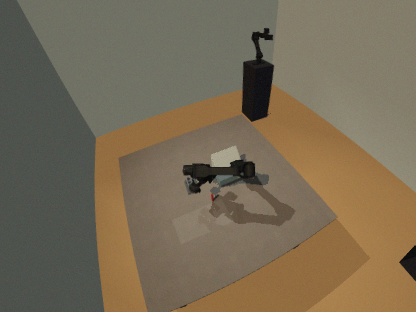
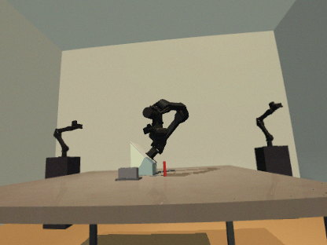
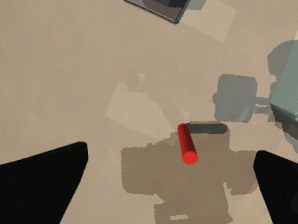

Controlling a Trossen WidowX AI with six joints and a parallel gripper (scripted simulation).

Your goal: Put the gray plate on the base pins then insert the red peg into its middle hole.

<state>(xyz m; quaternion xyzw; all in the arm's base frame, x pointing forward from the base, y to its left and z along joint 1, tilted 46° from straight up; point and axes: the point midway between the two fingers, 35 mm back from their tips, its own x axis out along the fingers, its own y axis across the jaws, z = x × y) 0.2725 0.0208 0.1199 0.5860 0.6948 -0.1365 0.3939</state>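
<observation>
The red peg is 110 mm below my gripper tip, 30 mm to the left of it and 30 mm behind it. The rest, counted from my gripper tip: gray plate 150 mm to the right, 110 mm below, 60 mm ahead.
</observation>
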